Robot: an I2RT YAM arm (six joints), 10 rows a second.
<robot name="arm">
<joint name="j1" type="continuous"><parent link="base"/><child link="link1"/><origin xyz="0 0 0.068" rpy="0 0 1.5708"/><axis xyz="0 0 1"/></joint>
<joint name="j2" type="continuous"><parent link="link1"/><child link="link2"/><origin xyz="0.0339 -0.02 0.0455" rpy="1.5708 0 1.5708"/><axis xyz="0 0 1"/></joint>
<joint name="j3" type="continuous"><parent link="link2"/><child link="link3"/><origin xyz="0.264 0 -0.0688" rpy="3.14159 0 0"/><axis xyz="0 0 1"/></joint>
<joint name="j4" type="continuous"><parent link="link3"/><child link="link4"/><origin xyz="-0.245 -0.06 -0.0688" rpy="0 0 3.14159"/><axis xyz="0 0 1"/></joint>
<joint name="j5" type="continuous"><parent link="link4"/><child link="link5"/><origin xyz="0.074 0.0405 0.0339" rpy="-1.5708 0 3.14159"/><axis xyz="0 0 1"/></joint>
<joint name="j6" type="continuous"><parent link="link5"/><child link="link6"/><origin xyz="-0.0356 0 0.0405" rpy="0 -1.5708 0"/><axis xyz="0 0 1"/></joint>
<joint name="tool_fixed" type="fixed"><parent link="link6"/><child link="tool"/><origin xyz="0 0 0" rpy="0 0 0"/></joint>
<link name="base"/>
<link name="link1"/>
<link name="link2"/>
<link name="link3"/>
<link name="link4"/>
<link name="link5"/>
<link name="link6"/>
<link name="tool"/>
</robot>
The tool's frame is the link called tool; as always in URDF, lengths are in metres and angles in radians. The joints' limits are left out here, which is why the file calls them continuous.
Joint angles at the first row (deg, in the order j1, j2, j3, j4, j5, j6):
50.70 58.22 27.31 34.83 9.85 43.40
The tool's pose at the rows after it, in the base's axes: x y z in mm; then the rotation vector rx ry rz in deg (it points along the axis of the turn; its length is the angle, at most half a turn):
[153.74, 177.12, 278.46, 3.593, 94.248, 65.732]
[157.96, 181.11, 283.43, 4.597, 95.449, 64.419]
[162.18, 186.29, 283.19, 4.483, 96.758, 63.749]
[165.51, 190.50, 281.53, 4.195, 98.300, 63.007]
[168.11, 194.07, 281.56, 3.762, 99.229, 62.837]
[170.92, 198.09, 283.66, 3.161, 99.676, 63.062]
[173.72, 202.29, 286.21, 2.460, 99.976, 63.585]
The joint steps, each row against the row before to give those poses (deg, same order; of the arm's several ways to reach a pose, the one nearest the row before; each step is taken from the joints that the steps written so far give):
0.00 0.21 2.49 -3.69 1.14 0.19
-0.03 1.16 2.30 -2.52 1.04 0.33
0.01 1.77 1.35 -0.90 -0.02 0.09
0.00 1.45 1.01 -1.09 -0.15 0.04
0.00 1.11 0.96 -0.70 -0.42 0.02
0.00 1.14 1.25 -0.44 -0.61 -0.06
0.00 1.13 1.28 -0.28 -0.81 -0.02

